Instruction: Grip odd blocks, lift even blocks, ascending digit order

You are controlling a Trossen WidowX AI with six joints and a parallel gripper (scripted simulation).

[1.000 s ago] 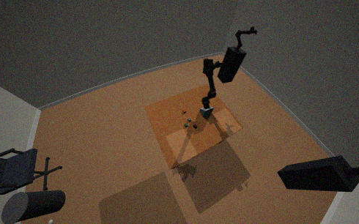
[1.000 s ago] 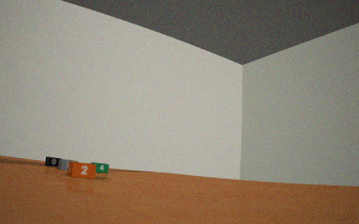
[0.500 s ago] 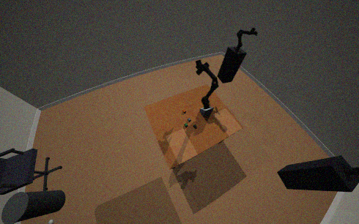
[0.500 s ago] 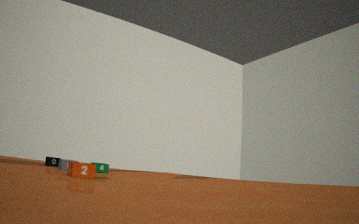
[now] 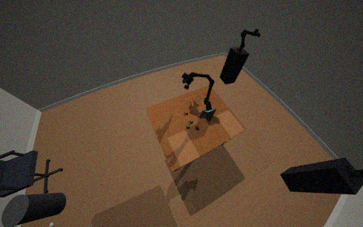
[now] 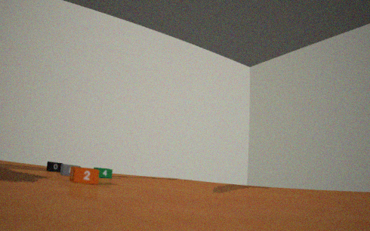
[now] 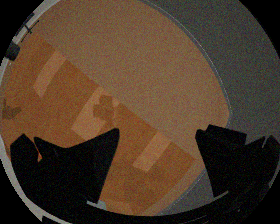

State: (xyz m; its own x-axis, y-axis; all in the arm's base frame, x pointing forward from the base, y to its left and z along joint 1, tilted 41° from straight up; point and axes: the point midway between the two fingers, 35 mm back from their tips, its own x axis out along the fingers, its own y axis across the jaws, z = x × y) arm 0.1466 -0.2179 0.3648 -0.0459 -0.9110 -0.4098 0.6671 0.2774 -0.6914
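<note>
Right now the black block is 8 cm ahead of my gripper tip, 58 cm to the left of it and 18 cm below it. From my gripper tip the other things lie so: orange block: 13 cm ahead, 33 cm to the left, 18 cm below; green block: 18 cm ahead, 53 cm to the left, 18 cm below; grey block: 11 cm ahead, 47 cm to the left, 18 cm below.
</note>
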